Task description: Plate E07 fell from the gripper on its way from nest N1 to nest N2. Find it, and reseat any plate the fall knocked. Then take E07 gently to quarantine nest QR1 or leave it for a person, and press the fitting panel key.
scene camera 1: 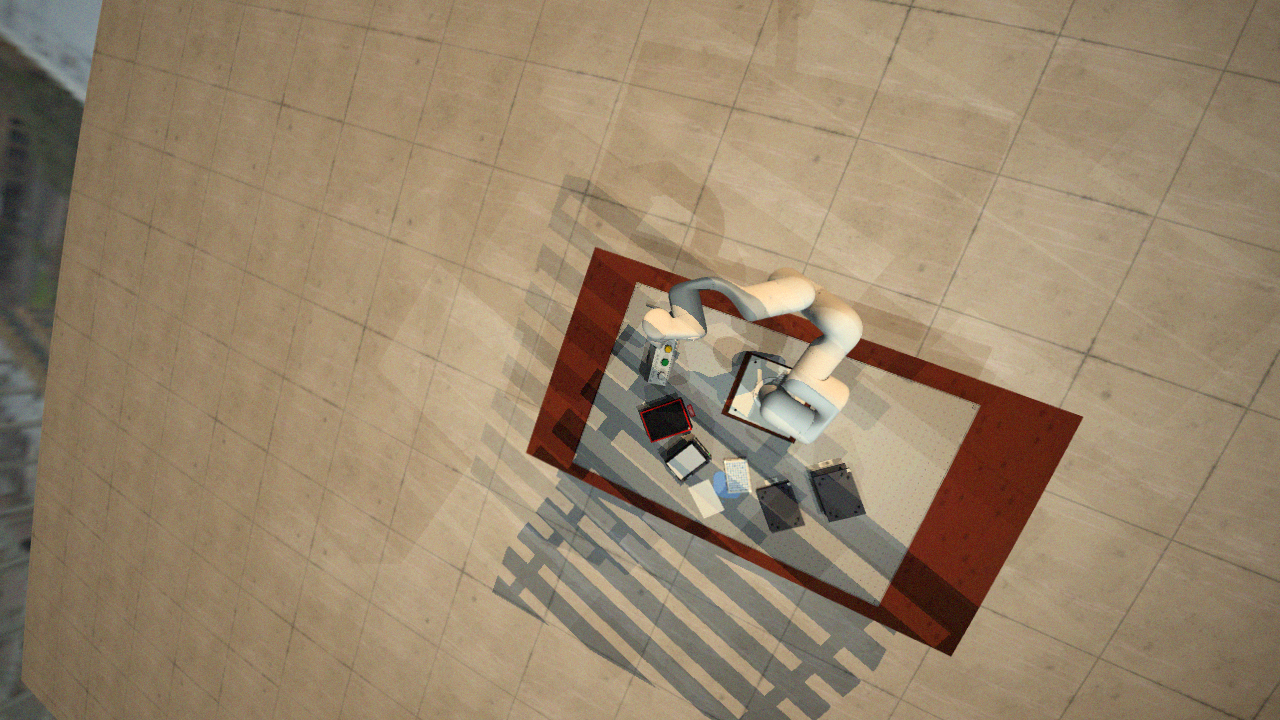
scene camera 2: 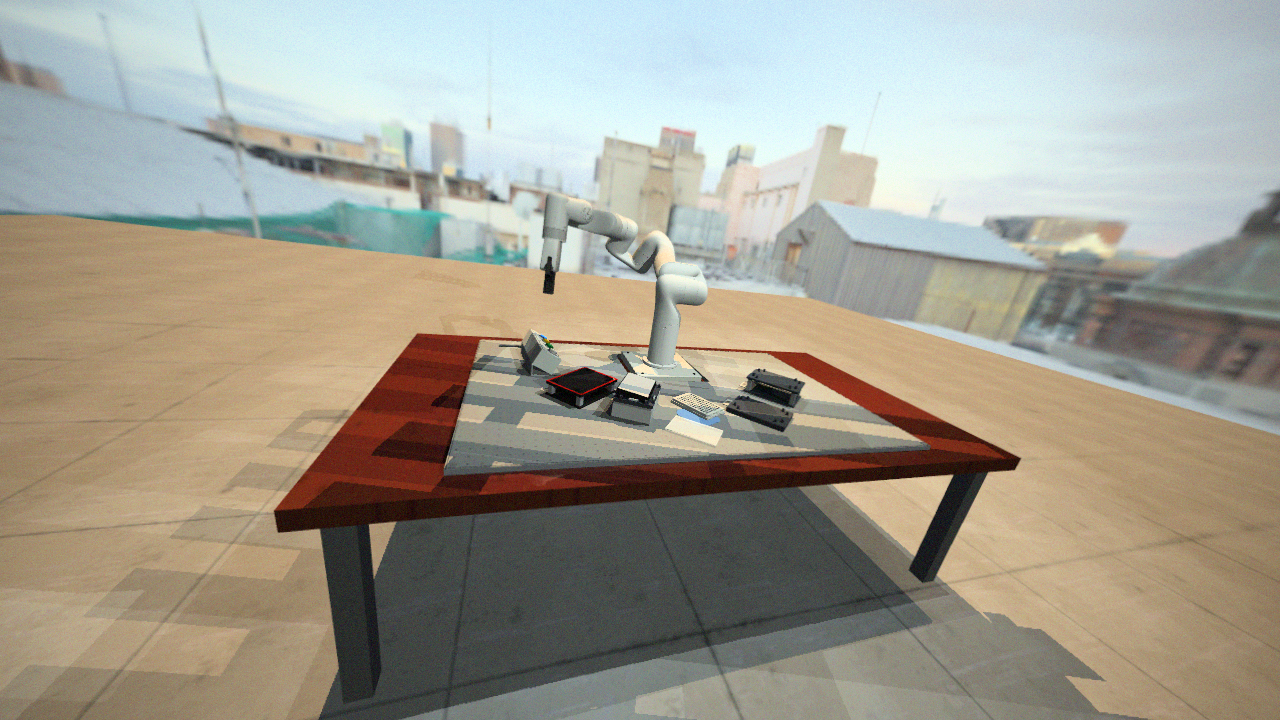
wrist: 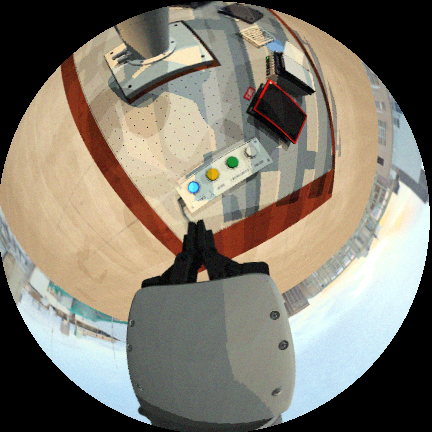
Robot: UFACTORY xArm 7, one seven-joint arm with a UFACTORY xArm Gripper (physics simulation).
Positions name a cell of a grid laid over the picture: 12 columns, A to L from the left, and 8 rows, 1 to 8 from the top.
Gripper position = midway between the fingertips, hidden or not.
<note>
My gripper (scene camera 2: F4) is shut, holding nothing. I also see a white card (scene camera 2: G5), a button box (wrist: G4) and a black device (wrist: H2).
The white card shows as well in scene camera 1 (scene camera 1: G6). My gripper is seen too in the wrist view (wrist: F5).
</note>
